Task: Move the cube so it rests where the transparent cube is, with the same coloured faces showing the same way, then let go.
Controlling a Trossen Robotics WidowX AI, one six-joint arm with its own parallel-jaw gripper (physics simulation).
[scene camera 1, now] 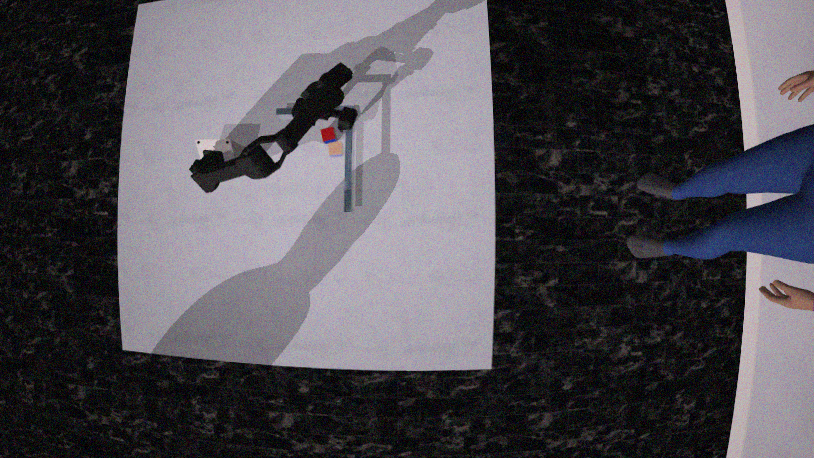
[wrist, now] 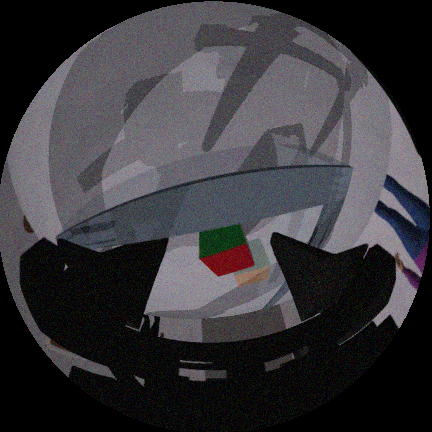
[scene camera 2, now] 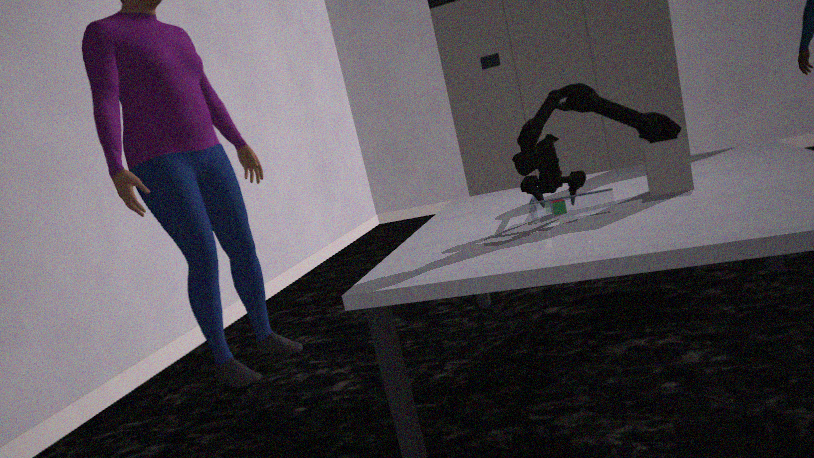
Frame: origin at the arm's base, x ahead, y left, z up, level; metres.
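Seen in the pictures: gripper, fingertip midpoint: (scene camera 1: pixel 328 127) (wrist: pixel 221 236); arm's base, link origin: (scene camera 1: pixel 214 159) (scene camera 2: pixel 669 155).
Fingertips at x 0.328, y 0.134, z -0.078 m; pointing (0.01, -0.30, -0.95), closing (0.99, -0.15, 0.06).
Note:
Pixels of each thing's top centre, then the offset from my fingertips to it. Level surfaces: height alone.
- transparent cube, top centre: (wrist: pixel 252 277) (scene camera 1: pixel 334 148) dx +0.032, dy -0.064, dz +0.012 m
- bluish see-through barrier, top centre: (wrist: pixel 204 307) (scene camera 1: pixel 311 158) (scene camera 2: pixel 570 187) dx -0.030, dy -0.103, dz +0.033 m
- table, surface height: dz -0.027 m
The cube (scene camera 1: pixel 328 134) (scene camera 2: pixel 558 208) (wrist: pixel 223 244) stands on the table with red on top. A blue side edge shows in scene camera 1, and a green side shows in scene camera 2 and the wrist view. It is turned a little against the transparent cube (scene camera 1: pixel 335 149) (wrist: pixel 252 276), which lies close beside it with a pale orange top, a bluish edge and a pale green side. My gripper (scene camera 2: pixel 557 203) (wrist: pixel 221 236) is open and empty, its tips apart above the cube, one towards each side. In scene camera 1 the arm hides part of the gripper.
A bluish see-through barrier (scene camera 1: pixel 348 176) (wrist: pixel 225 197) stands on the table (scene camera 1: pixel 398 296) (scene camera 2: pixel 483 262). One panel runs past the cube's green side, and another runs past the transparent cube. The arm and barrier cast shadows. A person (scene camera 2: pixel 156 91) stands beyond the table's end.

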